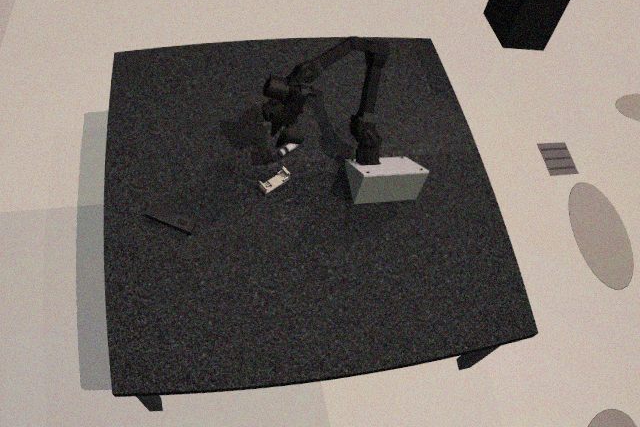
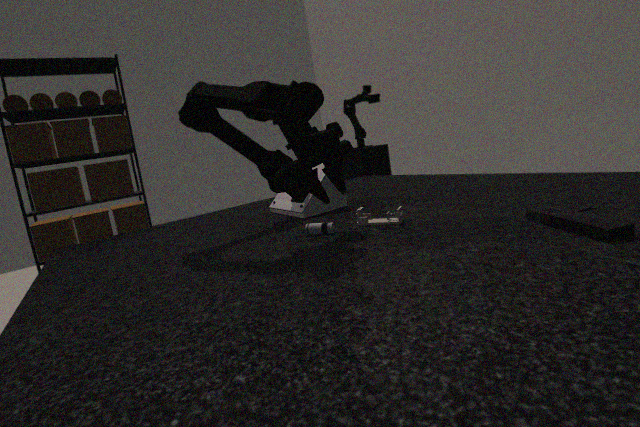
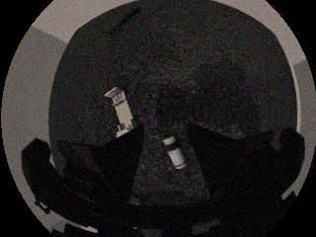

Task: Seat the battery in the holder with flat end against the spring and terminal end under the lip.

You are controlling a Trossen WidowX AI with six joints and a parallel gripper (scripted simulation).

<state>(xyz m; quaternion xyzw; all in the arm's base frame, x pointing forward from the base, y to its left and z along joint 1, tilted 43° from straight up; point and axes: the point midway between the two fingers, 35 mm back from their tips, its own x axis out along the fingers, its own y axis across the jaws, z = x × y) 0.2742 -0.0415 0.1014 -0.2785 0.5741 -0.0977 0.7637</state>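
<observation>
The battery lies 50 mm behind my gripper tip, 20 mm to the right of it and 70 mm below it. Also, from my gripper tip: flat dark slab: 340 mm ahead, 210 mm to the left, 60 mm below.
</observation>
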